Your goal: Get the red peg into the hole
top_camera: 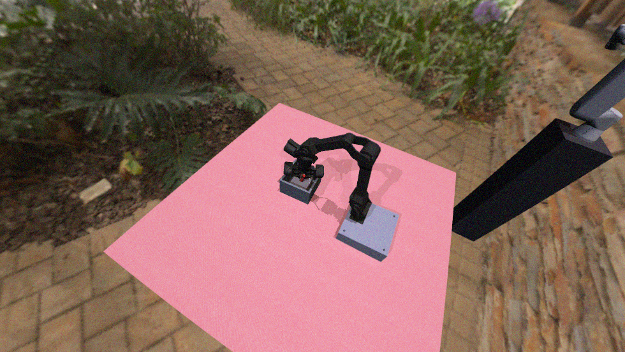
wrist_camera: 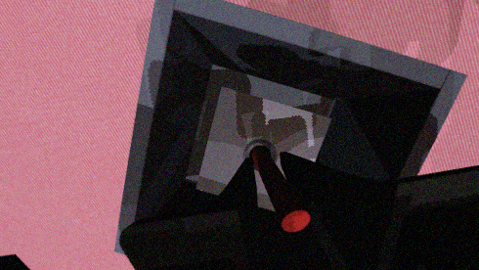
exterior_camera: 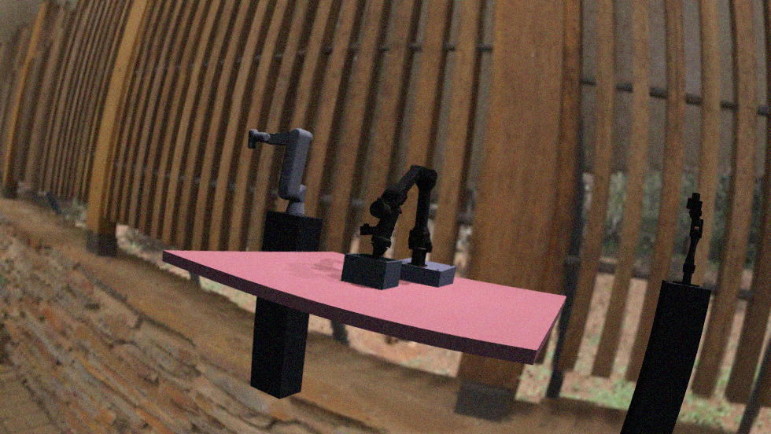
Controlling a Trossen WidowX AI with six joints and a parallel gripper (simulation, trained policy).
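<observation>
My gripper tip is now 10 mm to the right of the red peg and 10 mm below it. Also, from my gripper tip: grey box 50 mm below; light plate 30 mm below.
</observation>
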